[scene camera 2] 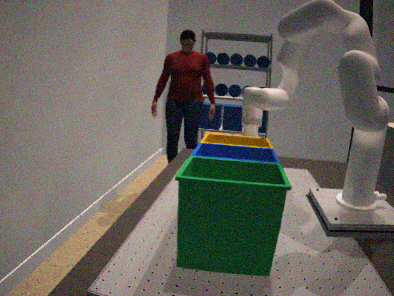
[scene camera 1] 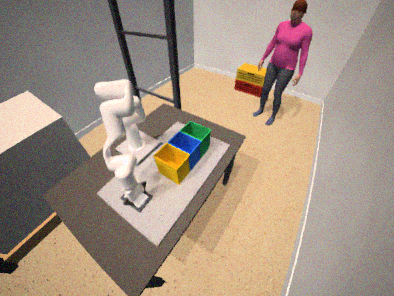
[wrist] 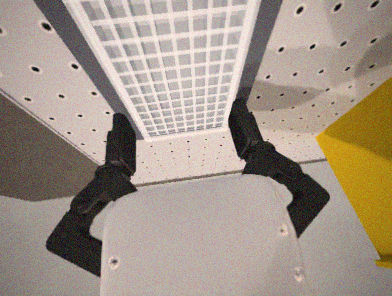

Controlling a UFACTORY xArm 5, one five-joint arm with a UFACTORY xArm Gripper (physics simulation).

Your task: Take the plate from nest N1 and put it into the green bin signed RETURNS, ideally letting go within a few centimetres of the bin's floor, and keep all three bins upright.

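The plate (scene camera 1: 140, 201) (wrist: 172, 60), white with a grid of wells, lies flat in its dark-edged nest (wrist: 82, 55). My gripper (scene camera 1: 135, 195) (wrist: 181, 116) is open and empty. In the wrist view its two black fingers stand apart, at the left and right of the plate's near end; their exact height above it is hard to tell. The green bin (scene camera 1: 204, 144) (scene camera 2: 227, 225) stands upright at the far end of the bin row. No RETURNS lettering is legible. In scene camera 2 the fingers and plate are hidden behind the bins.
The blue bin (scene camera 1: 195, 155) (scene camera 2: 235, 153) and the yellow bin (scene camera 1: 172, 167) (scene camera 2: 235, 141) (wrist: 350, 180) stand upright in the same row, the yellow one nearest my gripper. The arm's base (scene camera 1: 141, 150) (scene camera 2: 350, 220) stands beside the row. Two people stand beyond the table.
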